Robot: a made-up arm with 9 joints.
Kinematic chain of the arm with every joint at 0, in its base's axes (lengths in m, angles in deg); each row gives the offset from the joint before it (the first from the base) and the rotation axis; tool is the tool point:
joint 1: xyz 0 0 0.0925 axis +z
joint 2: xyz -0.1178 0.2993 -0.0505 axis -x
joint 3: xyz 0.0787 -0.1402 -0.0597 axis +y
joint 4: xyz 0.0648 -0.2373 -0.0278 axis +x
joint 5: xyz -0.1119 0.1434 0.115 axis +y
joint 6: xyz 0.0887 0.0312 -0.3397 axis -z
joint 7: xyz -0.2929 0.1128 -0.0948 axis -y
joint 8: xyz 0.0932 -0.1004 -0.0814 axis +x
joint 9: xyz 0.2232 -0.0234 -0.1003 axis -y
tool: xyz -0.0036 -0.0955 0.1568
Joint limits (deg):
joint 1: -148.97..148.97
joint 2: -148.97..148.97
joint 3: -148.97..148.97
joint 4: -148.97..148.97
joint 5: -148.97..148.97
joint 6: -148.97..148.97
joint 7: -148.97..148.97
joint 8: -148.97..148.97
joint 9: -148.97..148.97
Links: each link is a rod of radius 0.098 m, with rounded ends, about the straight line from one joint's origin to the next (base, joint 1, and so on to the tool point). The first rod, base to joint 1, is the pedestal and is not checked.
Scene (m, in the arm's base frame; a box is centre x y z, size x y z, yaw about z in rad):
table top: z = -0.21
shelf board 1: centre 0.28 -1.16 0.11 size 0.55 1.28 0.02 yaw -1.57
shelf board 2: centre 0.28 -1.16 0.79 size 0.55 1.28 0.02 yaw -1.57
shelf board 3: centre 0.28 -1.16 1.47 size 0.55 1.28 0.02 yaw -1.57
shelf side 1: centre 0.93 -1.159 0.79 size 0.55 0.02 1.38 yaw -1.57
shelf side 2: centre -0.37 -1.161 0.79 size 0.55 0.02 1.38 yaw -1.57
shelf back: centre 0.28 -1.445 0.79 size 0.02 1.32 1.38 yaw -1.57
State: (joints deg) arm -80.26 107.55 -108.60 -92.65 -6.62 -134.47 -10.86 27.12 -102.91
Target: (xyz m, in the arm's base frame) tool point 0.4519 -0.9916 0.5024
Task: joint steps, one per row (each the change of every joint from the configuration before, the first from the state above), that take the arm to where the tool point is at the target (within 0.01 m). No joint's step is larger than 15 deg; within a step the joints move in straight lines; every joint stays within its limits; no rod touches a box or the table.
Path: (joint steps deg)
1: -12.21 5.69 0.49 7.31 -0.74 0.92 0.54 -1.46 0.25
2: -12.21 5.70 0.49 7.31 -0.74 0.92 0.55 -1.45 0.25
3: -12.21 5.69 0.49 7.31 -0.75 0.91 0.54 -1.46 0.25
4: -12.22 5.70 0.49 7.30 -0.74 0.92 0.55 -1.46 0.25

